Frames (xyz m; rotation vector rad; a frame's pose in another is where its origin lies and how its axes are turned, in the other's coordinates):
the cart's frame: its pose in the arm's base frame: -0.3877 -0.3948 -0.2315 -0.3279 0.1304 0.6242
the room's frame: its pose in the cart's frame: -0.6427 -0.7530 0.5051 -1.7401 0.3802 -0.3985
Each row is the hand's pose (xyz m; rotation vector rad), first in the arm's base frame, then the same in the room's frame.
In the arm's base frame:
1: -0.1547 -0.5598 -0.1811 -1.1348 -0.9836 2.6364
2: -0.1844 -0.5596 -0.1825 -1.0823 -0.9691 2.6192
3: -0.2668 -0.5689 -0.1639 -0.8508 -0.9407 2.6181
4: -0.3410 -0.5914 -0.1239 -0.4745 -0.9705 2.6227
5: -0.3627 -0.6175 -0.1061 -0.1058 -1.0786 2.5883
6: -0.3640 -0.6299 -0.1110 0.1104 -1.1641 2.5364
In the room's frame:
1: 0.3964 0.3773 0.8464 -0.2440 -2.2400 0.4279
2: 0.3672 0.3764 0.8516 -0.1846 -2.2485 0.4316
3: 0.2840 0.3596 0.8462 -0.0007 -2.3369 0.4536
4: 0.2065 0.3316 0.8176 0.2496 -2.5186 0.4345
5: 0.1807 0.3280 0.7895 0.4725 -2.7159 0.3268
6: 0.1775 0.3384 0.7816 0.6079 -2.8271 0.2215

